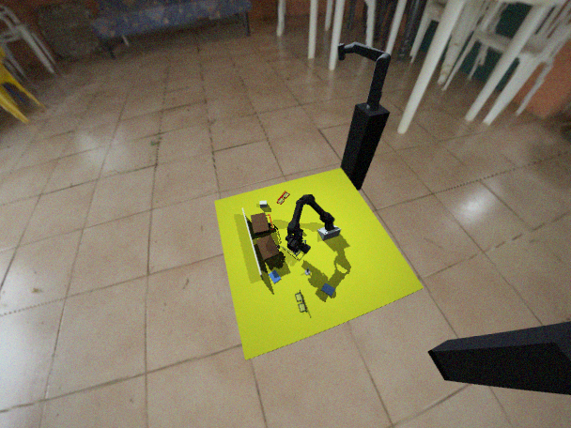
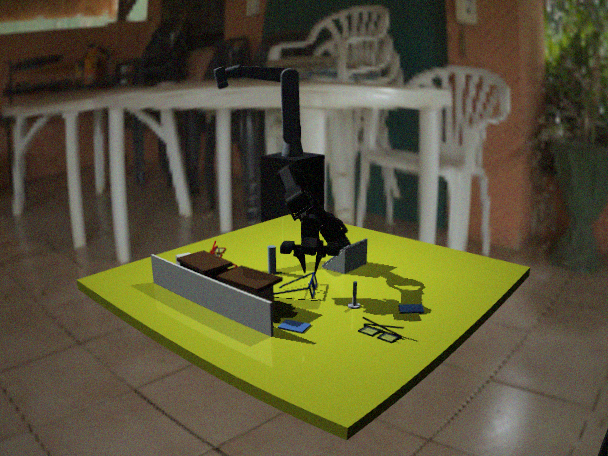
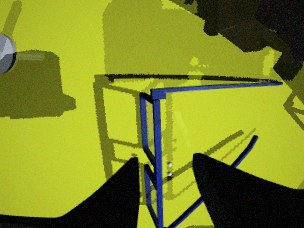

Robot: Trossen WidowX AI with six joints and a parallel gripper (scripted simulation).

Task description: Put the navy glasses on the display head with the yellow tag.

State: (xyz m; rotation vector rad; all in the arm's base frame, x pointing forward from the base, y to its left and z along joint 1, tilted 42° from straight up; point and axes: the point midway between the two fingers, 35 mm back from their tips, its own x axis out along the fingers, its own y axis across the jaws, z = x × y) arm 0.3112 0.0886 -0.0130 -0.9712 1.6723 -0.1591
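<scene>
The grey post lies 17 cm to the left of my gripper tip, 5 cm below it and 1 cm behind it. Round my gripper tip: white panel: 30 cm ahead, 19 cm to the right, 2 cm below.
</scene>
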